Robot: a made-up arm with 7 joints. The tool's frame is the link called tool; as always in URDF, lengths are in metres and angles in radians. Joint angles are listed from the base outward. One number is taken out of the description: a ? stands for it. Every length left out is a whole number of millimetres.
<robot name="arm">
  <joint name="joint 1" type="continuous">
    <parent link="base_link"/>
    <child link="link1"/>
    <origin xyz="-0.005 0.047 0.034" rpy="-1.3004 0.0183 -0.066"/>
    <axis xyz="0 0 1"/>
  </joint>
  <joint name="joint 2" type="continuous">
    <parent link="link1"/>
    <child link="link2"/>
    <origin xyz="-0.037 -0.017 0" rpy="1.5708 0 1.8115"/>
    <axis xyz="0 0 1"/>
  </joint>
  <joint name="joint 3" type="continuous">
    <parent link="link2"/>
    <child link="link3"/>
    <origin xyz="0.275 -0.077 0" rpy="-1.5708 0 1.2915"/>
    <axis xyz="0 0 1"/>
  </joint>
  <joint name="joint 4" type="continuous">
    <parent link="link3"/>
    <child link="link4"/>
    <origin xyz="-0.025 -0.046 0" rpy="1.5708 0 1.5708"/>
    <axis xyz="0 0 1"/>
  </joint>
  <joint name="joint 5" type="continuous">
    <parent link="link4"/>
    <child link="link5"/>
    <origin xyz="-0.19 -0.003 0" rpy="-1.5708 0 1.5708"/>
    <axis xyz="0 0 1"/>
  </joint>
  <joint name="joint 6" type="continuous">
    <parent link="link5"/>
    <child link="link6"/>
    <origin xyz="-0.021 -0.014 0" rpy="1.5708 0 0"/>
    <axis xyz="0 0 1"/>
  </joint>
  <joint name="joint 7" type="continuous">
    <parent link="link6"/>
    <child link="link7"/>
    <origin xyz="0.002 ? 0" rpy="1.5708 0 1.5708"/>
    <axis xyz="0 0 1"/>
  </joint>
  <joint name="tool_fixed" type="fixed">
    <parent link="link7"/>
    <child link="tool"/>
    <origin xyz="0.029 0.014 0" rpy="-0.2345 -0.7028 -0.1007"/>
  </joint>
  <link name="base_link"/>
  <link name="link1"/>
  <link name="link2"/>
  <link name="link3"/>
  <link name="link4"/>
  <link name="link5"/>
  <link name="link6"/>
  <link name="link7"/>
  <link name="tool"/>
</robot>
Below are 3 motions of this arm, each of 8 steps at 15 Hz.
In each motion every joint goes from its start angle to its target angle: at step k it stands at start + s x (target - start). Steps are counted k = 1, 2, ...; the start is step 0. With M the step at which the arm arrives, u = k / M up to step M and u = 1 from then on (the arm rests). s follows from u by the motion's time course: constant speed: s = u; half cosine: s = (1 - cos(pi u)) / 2; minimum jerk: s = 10 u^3 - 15 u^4 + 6 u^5.
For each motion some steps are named. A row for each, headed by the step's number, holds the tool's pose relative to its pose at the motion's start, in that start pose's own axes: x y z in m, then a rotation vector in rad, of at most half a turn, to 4 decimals.
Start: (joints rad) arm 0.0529 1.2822 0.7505 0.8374 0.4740 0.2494 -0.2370
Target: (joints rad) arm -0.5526 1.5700 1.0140 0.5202 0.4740 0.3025 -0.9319
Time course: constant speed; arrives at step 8
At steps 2, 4, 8:
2: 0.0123 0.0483 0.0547 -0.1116 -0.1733 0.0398
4: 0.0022 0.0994 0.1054 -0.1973 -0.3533 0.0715
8: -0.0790 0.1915 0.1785 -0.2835 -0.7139 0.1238

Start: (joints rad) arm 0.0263 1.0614 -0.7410 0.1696 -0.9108 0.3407 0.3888
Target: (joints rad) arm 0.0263 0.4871 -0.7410 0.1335 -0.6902 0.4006 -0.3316
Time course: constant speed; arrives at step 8
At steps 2, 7, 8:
2: 0.0151 -0.0638 -0.0193 -0.2006 0.0128 -0.2052
7: 0.0358 -0.2315 -0.0238 -0.6716 0.0030 -0.7325
8: 0.0369 -0.2645 -0.0172 -0.7590 -0.0061 -0.8408

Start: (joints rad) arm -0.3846 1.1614 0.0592 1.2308 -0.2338 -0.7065 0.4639
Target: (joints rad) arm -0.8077 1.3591 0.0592 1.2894 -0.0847 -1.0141 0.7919
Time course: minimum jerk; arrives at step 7
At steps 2, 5, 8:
2: 0.0250 0.0077 0.0042 0.0361 -0.0974 0.0554
5: 0.1236 0.0614 0.0421 0.2035 -0.5498 0.3604
8: 0.1380 0.0749 0.0522 0.2353 -0.6365 0.4276

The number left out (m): 0.044
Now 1 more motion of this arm.
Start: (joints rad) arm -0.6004 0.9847 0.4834 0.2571 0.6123 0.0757 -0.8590
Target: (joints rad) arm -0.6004 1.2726 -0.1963 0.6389 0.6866 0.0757 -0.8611
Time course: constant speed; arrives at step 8
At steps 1, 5, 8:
1: 0.0105 -0.0047 -0.0087 -0.0069 0.0678 -0.0763
5: 0.0245 -0.0286 -0.0533 -0.0252 0.3878 -0.3560
8: 0.0030 -0.0435 -0.0909 -0.0302 0.6720 -0.5353

